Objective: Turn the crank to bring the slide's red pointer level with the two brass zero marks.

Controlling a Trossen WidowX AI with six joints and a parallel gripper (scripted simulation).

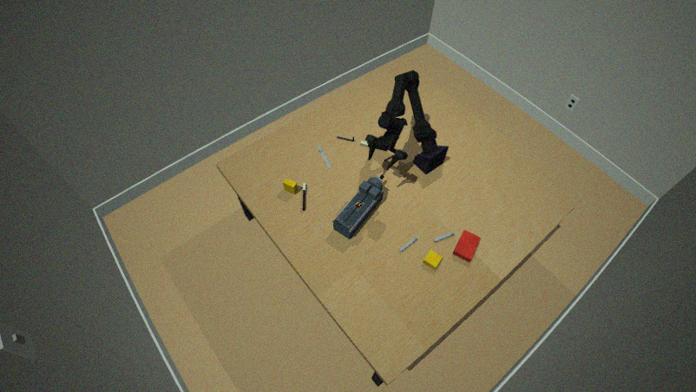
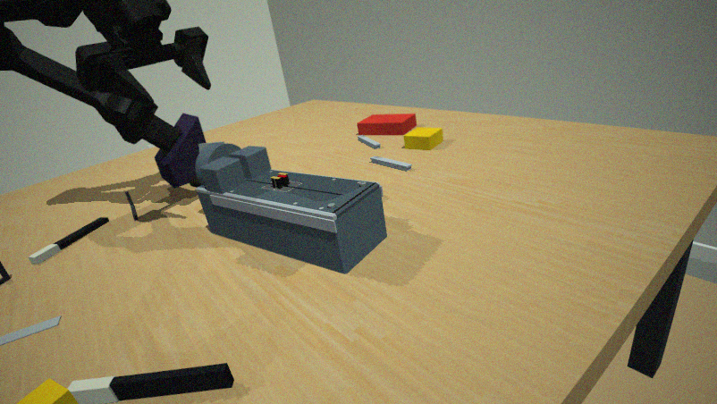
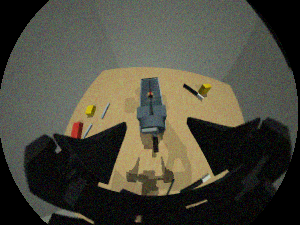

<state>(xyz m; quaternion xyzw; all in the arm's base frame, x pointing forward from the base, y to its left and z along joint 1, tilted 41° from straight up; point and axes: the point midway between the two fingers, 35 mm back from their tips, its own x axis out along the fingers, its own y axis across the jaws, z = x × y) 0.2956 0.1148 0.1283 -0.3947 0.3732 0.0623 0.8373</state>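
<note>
The dark crank handle is 14 cm below my gripper tip, 3 cm behind it and 1 cm to the right of it. Round my gripper tip: red pointer 14 cm ahead, 12 cm below, 7 cm to the left; red block 45 cm to the left, 19 cm below, 18 cm behind; grey bar 30 cm to the right, 20 cm below, 10 cm ahead.
</note>
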